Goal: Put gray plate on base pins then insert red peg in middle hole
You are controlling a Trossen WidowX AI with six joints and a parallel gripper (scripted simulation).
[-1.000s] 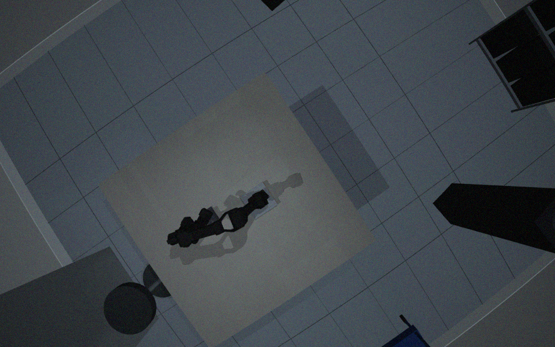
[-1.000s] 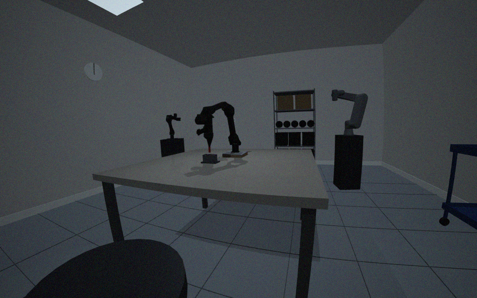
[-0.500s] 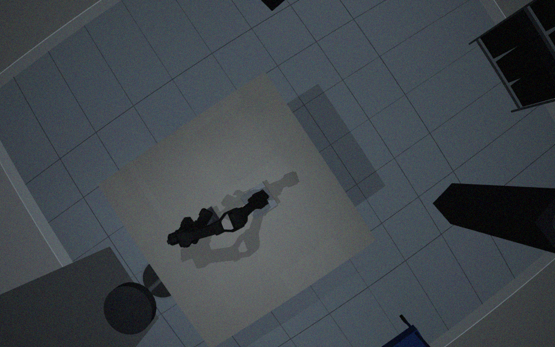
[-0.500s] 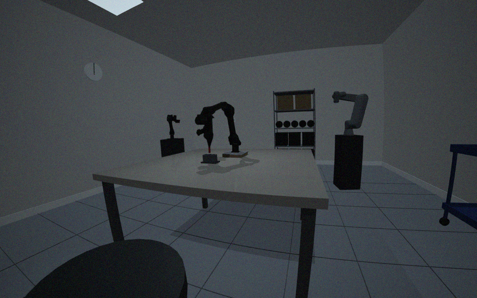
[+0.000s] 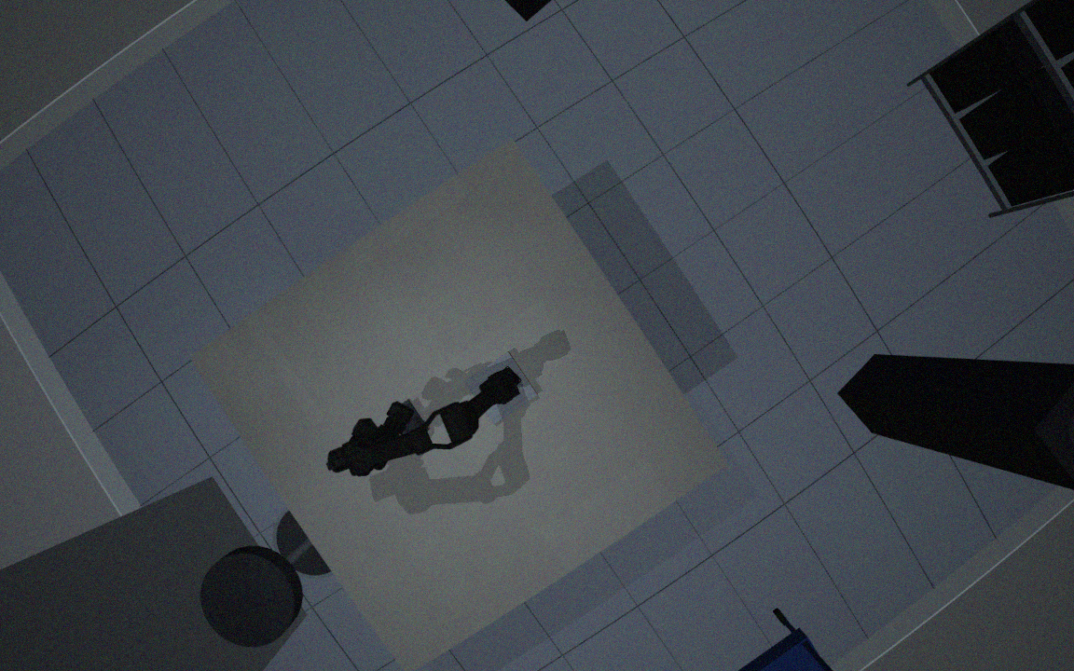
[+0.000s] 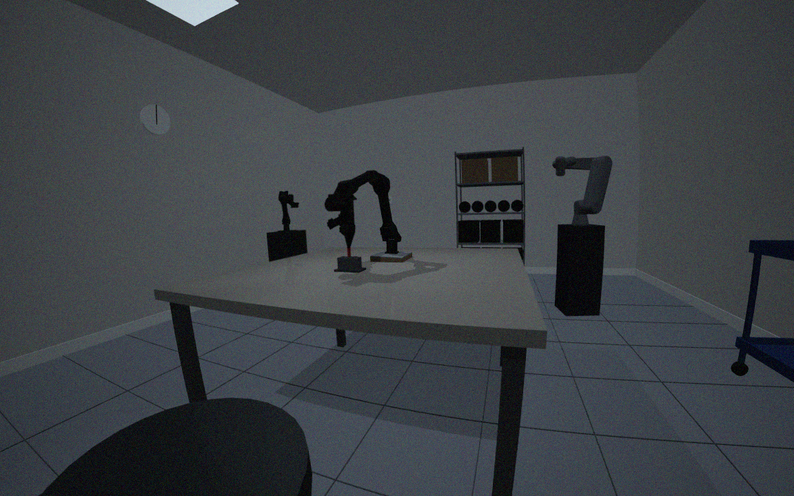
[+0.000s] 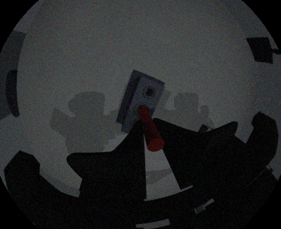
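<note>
My gripper tip is right at the red peg. Round my gripper tip: gray plate (50 mm below).
</note>
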